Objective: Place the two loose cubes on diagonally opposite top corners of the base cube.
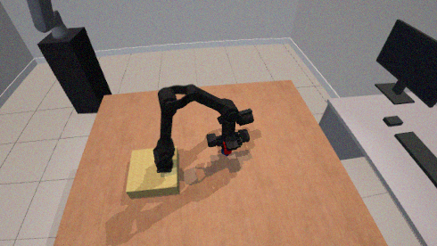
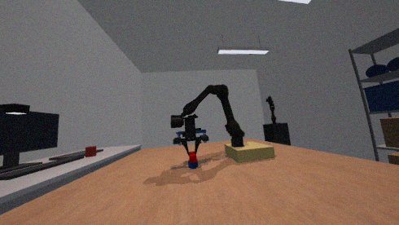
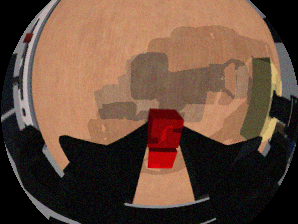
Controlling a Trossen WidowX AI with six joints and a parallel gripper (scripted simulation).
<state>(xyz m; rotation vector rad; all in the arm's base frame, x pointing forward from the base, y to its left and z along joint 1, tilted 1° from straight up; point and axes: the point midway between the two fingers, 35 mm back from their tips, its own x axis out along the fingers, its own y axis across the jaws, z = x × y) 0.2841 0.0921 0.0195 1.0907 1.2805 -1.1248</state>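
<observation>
Right now the blue cube is 40 mm below my gripper tip and 20 mm to the left of it.
</observation>
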